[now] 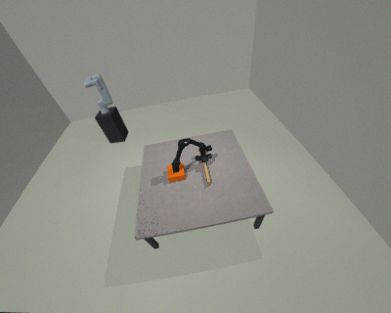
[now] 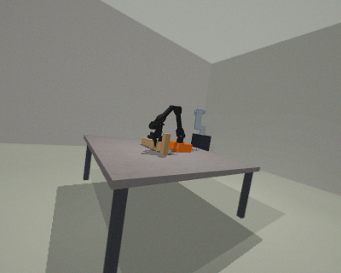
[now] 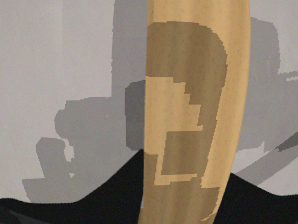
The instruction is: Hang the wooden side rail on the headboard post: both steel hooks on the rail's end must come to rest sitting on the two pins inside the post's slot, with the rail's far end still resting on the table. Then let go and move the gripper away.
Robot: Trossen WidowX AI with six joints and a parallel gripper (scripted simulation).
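Now: the upright headboard post 1 cm behind my gripper tip, 13 cm to the left of it and 4 cm above it.
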